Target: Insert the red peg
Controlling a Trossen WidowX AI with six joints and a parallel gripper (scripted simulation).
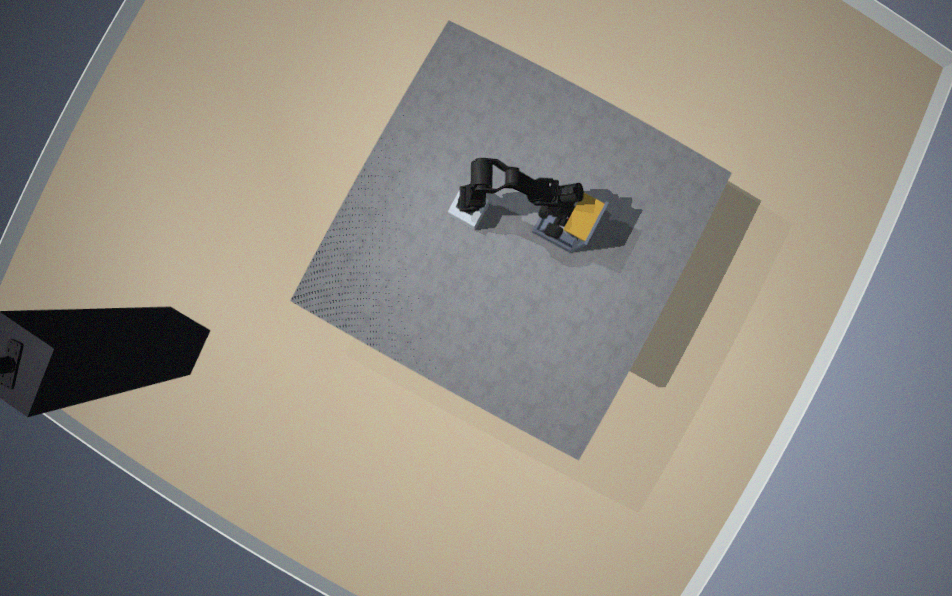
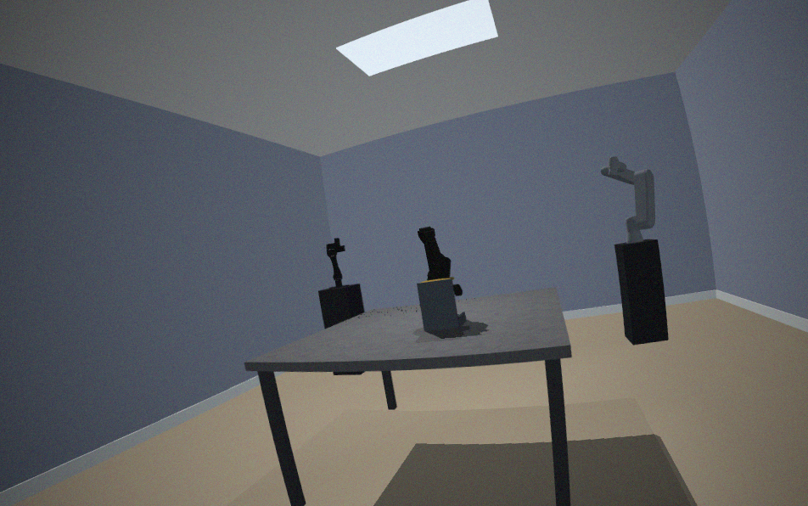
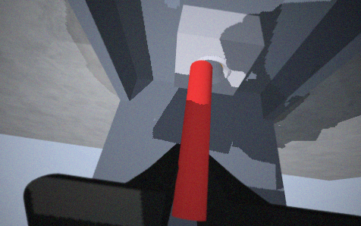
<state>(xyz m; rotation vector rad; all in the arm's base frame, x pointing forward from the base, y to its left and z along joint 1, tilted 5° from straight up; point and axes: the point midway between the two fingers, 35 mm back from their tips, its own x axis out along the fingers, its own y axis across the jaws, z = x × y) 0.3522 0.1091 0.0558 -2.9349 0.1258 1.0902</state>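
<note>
Right now my gripper tip is 120 mm below the orange roof and 10 mm to the right of it. Round my gripper tip: red peg (30 mm behind, 10 mm below).
</note>
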